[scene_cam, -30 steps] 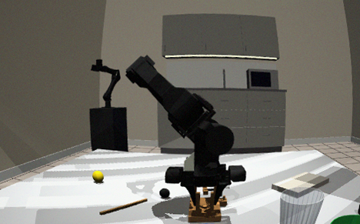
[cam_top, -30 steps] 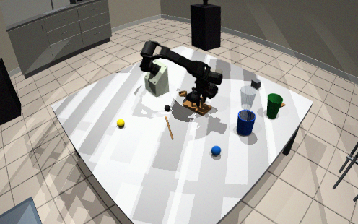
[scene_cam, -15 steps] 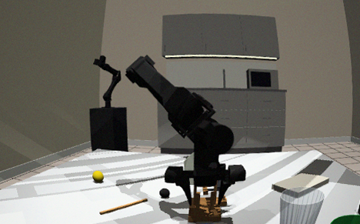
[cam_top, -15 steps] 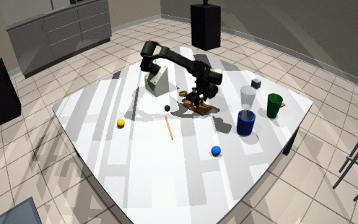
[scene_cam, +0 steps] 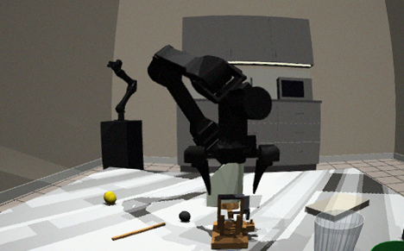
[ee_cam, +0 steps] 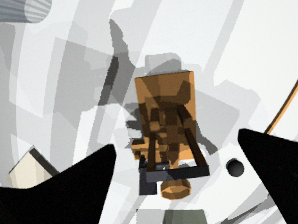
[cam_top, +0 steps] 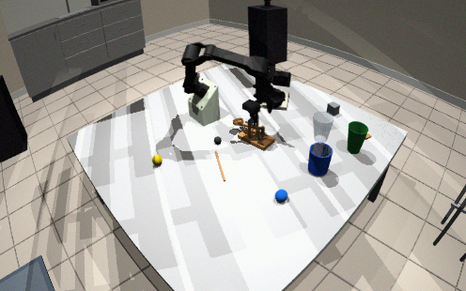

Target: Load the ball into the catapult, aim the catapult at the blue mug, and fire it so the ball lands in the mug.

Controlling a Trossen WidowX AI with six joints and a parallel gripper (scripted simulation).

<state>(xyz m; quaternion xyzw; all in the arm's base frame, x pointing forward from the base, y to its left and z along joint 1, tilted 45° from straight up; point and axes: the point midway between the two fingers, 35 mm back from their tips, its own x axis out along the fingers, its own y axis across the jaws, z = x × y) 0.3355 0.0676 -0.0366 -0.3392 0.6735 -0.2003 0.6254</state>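
Right now the black ball is 15 cm to the right of my gripper tip, 11 cm below it and 11 cm behind it. From my gripper tip the other things lie so: wooden catapult: 7 cm below, 7 cm behind; then clear cup: 22 cm to the left, 15 cm ahead, 9 cm below; then wooden stick: 22 cm to the right, 12 cm below, 1 cm ahead.
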